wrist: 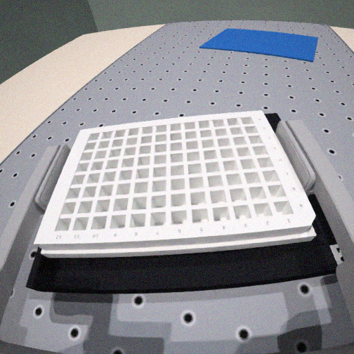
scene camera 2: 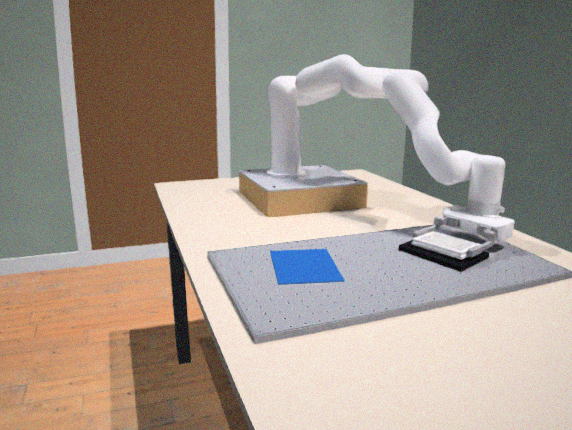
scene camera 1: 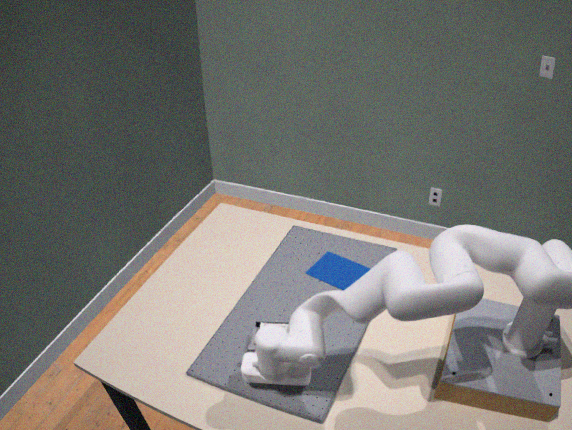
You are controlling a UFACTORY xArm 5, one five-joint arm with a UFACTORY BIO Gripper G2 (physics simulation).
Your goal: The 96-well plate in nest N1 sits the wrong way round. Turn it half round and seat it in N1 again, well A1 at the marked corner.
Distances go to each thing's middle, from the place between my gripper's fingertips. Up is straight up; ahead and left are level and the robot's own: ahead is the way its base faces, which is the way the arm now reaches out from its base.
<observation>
Now: hand 2 cm to the right of the white 96-well plate (scene camera 2: 441, 243) and 1 cm past it. Also, from my hand: black nest N1 (scene camera 2: 433, 256) (2 cm to the left, 2 cm below, 1 cm behind); flat blue rectangle (scene camera 2: 315, 265) (30 cm to the right, 7 cm behind, 3 cm below).
</observation>
